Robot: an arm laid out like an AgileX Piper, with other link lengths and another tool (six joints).
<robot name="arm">
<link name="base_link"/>
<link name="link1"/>
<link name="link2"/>
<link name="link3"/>
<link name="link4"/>
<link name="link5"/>
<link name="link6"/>
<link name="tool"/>
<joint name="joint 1" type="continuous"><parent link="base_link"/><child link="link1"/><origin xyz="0 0 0.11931" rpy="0 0 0"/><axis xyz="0 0 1"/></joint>
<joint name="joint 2" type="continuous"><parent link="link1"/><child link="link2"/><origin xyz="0 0 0" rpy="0 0 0"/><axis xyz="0 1 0"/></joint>
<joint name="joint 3" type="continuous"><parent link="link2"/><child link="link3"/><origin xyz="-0.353 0 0.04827" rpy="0 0 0"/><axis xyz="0 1 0"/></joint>
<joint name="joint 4" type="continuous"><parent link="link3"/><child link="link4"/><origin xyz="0.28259 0 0.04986" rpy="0 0 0"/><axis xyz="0.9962 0 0.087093"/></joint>
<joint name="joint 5" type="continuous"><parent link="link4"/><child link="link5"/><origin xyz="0 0 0" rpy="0 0 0"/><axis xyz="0 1 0"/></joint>
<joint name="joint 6" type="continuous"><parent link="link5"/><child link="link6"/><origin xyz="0.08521 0 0.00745" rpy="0 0 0"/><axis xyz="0.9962 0 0.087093"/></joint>
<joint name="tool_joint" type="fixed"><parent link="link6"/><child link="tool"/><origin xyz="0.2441 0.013 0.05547" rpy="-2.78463 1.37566 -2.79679"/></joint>
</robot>
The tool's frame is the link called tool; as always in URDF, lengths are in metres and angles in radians. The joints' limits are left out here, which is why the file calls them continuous.
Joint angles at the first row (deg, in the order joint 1, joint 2, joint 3, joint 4, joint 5, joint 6):
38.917, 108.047, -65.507, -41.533, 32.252, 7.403
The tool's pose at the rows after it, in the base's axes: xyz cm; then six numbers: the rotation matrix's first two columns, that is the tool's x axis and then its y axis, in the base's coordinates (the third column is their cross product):
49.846 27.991 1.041 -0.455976 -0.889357 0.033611 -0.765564 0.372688 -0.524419
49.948 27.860 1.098 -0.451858 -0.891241 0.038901 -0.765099 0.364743 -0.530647
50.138 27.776 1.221 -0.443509 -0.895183 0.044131 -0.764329 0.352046 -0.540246
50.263 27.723 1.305 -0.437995 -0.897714 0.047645 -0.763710 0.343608 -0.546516
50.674 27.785 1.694 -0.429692 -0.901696 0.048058 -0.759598 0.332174 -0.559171
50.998 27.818 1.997 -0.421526 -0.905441 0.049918 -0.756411 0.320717 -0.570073
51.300 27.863 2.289 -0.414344 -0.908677 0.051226 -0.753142 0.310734 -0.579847
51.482 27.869 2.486 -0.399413 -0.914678 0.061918 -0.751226 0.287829 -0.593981
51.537 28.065 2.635 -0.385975 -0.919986 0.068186 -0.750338 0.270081 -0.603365
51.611 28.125 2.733 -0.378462 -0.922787 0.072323 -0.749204 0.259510 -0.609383
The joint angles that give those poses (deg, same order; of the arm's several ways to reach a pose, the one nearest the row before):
38.917, 108.047, -65.506, -42.467, 32.721, 7.392
38.918, 108.047, -65.507, -43.041, 32.862, 7.391
38.917, 108.047, -65.506, -43.956, 32.860, 7.392
38.918, 108.047, -65.507, -44.558, 32.862, 7.391
38.917, 108.047, -65.849, -45.583, 32.877, 7.444
38.917, 108.046, -66.085, -46.498, 32.878, 7.442
38.918, 108.047, -66.324, -47.309, 32.878, 7.442
39.122, 108.048, -66.323, -48.731, 33.000, 7.444
39.416, 108.047, -66.323, -49.701, 33.000, 7.444
39.530, 108.047, -66.322, -50.333, 33.000, 7.444

